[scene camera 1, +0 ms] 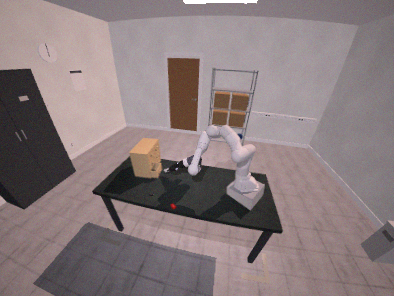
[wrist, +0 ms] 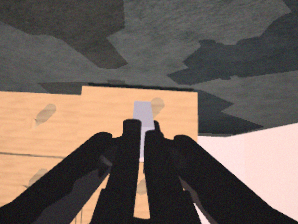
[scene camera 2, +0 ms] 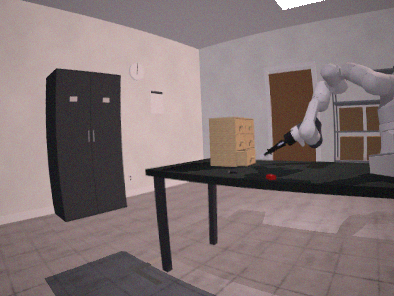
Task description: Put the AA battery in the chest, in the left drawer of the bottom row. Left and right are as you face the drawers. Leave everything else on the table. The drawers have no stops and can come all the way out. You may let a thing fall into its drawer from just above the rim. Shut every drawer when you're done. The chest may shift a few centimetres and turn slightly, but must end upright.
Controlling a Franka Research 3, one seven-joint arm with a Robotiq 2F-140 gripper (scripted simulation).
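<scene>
You'd see the gripper here [wrist: 141,114], and there's a wooden chest [scene camera 2: 222,131] as well.
</scene>
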